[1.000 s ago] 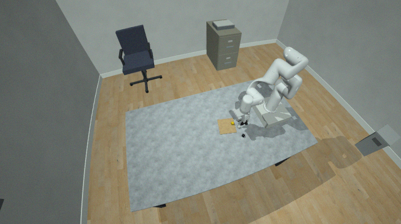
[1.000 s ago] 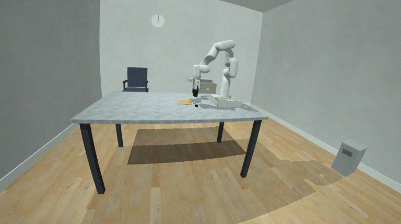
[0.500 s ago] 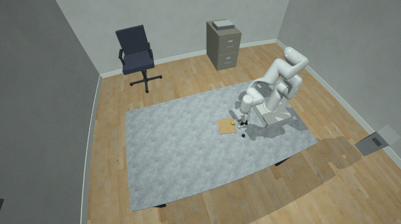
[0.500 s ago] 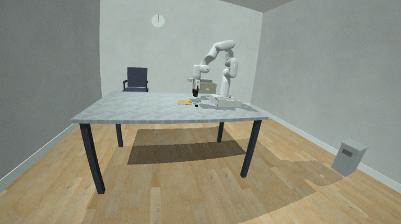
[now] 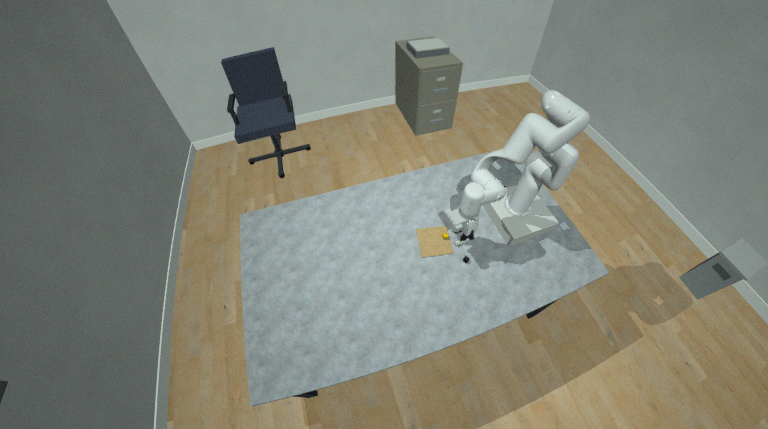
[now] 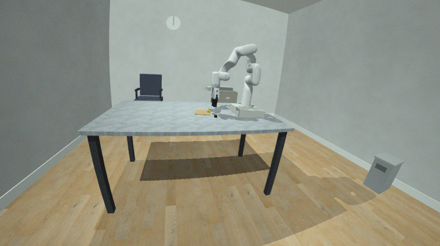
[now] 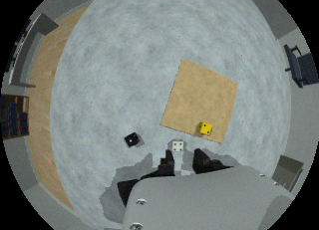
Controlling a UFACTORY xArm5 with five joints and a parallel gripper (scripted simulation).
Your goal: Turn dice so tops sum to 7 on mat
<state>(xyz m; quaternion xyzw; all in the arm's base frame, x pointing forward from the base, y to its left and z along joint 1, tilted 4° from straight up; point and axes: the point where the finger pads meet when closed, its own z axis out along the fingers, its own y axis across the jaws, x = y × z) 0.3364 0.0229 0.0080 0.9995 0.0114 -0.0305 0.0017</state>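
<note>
My hand is 80 mm above the white die. Also, from my hand: black die (10 mm ahead, 80 mm to the left, 80 mm below); yellow die (40 mm ahead, 50 mm to the right, 80 mm below); tan mat (90 mm ahead, 50 mm to the right, 90 mm below).
</note>
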